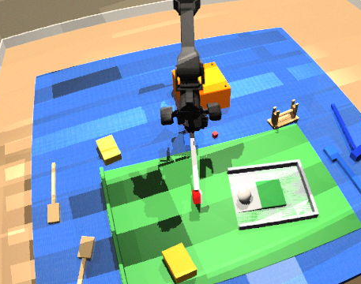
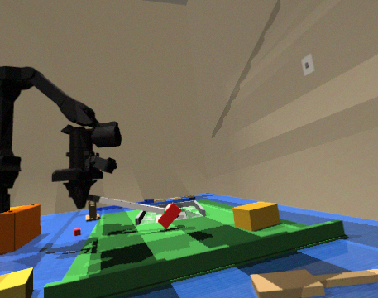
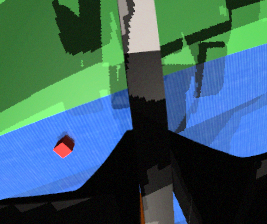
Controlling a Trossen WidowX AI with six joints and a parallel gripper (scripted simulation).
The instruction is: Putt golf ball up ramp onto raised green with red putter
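The red putter is 11 cm ahead of my gripper tip, 3 cm to the right of it and 1 cm below it. Round my gripper tip: wooden rack: 37 cm to the left, 5 cm below; small red cube: 10 cm to the left, 7 cm below, 2 cm behind; white golf ball: 26 cm ahead, 6 cm to the left, 6 cm below.
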